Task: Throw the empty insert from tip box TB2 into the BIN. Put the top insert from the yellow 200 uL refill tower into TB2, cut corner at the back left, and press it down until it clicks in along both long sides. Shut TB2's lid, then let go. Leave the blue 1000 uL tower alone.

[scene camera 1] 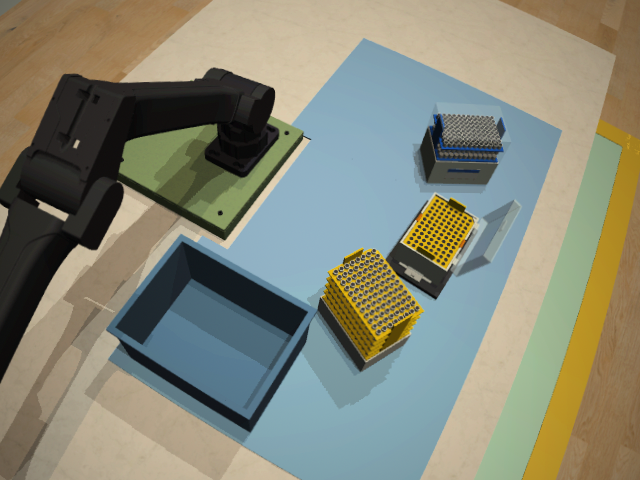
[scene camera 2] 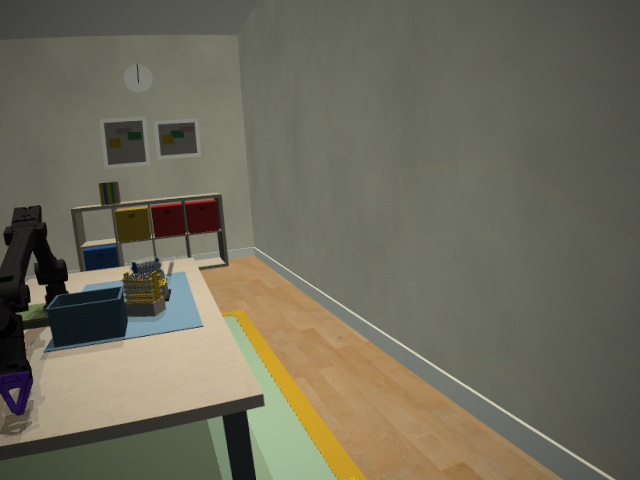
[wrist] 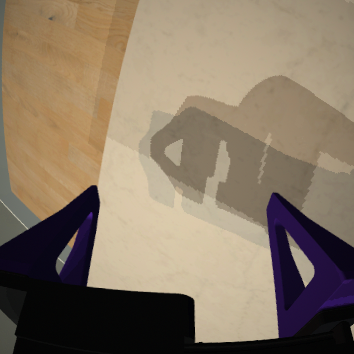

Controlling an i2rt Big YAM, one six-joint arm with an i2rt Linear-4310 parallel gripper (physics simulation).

same spot on blue bin: [scene camera 2: 75,318] = [scene camera 1: 163,368]
